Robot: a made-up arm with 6 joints.
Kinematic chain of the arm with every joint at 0, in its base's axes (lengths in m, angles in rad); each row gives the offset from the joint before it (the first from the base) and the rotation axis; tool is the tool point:
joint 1: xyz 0 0 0.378 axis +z
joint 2: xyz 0 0 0 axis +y
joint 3: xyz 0 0 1.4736 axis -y
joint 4: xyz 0 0 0 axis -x
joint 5: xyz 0.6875 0 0 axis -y
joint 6: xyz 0 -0.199 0 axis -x
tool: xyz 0 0 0
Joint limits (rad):
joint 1: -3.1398..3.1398
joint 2: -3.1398..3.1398
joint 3: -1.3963..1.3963
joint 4: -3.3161..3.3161
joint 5: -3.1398..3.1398
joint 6: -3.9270..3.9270
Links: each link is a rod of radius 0.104 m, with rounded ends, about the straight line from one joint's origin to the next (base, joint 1, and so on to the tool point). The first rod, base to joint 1, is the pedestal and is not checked.
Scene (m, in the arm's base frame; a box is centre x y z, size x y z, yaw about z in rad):
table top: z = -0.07
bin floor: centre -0.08 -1.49 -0.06 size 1 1.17 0.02 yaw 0.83
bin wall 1: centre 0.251 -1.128 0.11 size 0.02 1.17 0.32 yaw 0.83
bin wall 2: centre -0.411 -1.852 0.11 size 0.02 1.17 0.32 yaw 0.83
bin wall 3: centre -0.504 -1.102 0.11 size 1 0.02 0.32 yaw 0.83
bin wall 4: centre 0.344 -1.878 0.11 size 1 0.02 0.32 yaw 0.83
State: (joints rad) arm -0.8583 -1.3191 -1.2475 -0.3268 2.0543 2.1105
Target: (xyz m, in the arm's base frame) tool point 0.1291 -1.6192 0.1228
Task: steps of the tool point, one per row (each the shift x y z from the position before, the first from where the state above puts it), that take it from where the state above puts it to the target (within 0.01 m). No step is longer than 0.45 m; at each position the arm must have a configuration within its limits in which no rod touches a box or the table.
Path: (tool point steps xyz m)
1: 0.1183 -0.0898 0.2965
2: 0.1582 -0.1775 0.2355
3: 0.1725 -0.2535 0.1485
4: 0.1616 -0.3081 0.0434
5: 0.1295 -0.3332 -0.0708
6: 0.0819 -0.3235 -0.1840
7: 0.0272 -0.2776 -0.2862
8: -0.0261 -0.1985 -0.3683
9: -0.0697 -0.0919 -0.4223

